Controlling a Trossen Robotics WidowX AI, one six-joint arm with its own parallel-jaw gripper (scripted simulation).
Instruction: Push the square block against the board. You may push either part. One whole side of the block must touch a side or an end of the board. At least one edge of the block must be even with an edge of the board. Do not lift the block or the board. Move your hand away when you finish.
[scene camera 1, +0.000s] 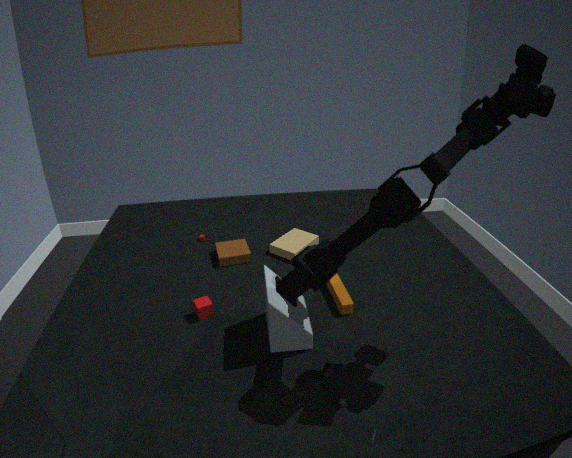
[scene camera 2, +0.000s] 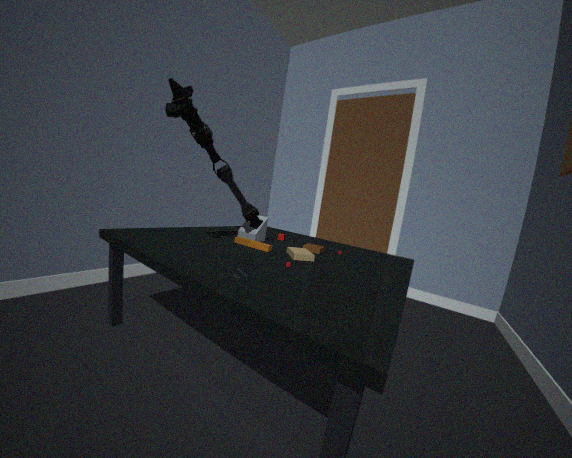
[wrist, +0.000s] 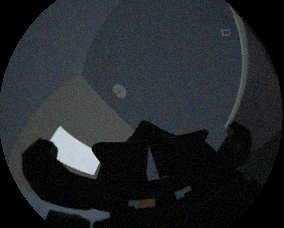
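Note:
Scene camera 1 gives me my gripper (scene camera 1: 544, 64), which is shut and holding nothing, plus a tan flat block (scene camera 1: 293, 242) and a brown block (scene camera 1: 233, 252). In scene camera 2 there's my gripper (scene camera 2: 169, 78). The wrist view has my gripper (wrist: 143, 123) too, but the tan flat block is out of frame in the wrist view, and the brown block is also out of frame in the wrist view.

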